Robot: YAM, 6 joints.
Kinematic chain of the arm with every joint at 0, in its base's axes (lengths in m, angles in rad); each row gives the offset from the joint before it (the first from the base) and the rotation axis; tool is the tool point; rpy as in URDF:
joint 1: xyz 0 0 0.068 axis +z
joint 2: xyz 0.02 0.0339 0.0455 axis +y
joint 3: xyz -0.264 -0.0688 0 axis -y
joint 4: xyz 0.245 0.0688 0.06 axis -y
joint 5: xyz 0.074 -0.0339 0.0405 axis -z
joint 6: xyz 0.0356 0 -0.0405 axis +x
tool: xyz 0 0 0 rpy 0 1.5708 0
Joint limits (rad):
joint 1: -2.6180..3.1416
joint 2: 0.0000..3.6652
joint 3: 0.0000..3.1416
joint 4: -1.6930..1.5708
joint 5: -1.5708..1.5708
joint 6: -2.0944..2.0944
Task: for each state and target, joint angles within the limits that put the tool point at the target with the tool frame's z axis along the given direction. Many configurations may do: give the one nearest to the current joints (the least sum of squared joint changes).
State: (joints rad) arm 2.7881 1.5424 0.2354 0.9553 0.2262 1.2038
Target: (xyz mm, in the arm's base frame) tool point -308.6 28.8 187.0 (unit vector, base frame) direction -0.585 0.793 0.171
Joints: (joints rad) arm 3.1396 1.7931 0.5635 1.5133 0.9136 1.2038
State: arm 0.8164 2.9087 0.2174 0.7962 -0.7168 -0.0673
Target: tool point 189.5 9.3 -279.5 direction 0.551 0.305 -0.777
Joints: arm -0.0092 3.5079 1.1121 1.4394 -0.3152 -0.0673
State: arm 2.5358 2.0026 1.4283 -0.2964 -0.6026 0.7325
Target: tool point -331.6 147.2 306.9 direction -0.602 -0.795 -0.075
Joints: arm 2.6267 1.6527 1.2910 -0.1535 -1.4180 0.7325
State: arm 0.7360 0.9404 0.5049 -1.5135 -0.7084 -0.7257
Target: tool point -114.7 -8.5 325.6 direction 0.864 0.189 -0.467
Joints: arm 0.1043 0.0502 1.2533 -1.6915 -0.0982 -0.7257
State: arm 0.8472 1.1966 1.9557 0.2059 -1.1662 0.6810
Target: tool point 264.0 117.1 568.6 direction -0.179 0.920 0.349
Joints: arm 0.3024 1.6252 1.8279 1.0808 -1.1984 0.6810
